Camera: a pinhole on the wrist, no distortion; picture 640 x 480 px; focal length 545.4 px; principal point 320.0 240.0 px. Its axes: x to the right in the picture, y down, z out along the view. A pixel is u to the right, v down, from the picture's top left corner.
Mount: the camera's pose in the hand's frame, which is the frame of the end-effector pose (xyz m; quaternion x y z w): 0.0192 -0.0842 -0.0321 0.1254 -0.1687 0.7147 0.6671
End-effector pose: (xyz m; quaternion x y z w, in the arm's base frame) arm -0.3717 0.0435 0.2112 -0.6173 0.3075 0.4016 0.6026
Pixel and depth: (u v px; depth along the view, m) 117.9 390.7 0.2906
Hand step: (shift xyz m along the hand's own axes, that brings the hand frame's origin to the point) -0.0656 -0.3053 0.1834
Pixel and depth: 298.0 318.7 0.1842
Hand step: -0.0151 -0.1676 0.1309
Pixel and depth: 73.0 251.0 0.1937
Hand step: 0.0133 -0.2435 0.1087
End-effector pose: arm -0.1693 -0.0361 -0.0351 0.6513 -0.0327 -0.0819 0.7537
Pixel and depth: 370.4 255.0 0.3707
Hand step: -0.0106 -0.2049 0.3189
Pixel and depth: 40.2 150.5 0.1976
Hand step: 0.0504 -0.2556 0.1094
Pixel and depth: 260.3 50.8 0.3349
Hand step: 0.1224 -0.2482 0.2670
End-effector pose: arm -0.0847 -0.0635 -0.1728 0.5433 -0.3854 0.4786 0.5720
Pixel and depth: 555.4 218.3 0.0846
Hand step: 0.0158 -0.0853 0.0600
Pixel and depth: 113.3 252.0 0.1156
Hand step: 0.0148 -0.1715 0.0554
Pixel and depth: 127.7 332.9 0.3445
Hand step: -0.0455 -0.3387 0.2285
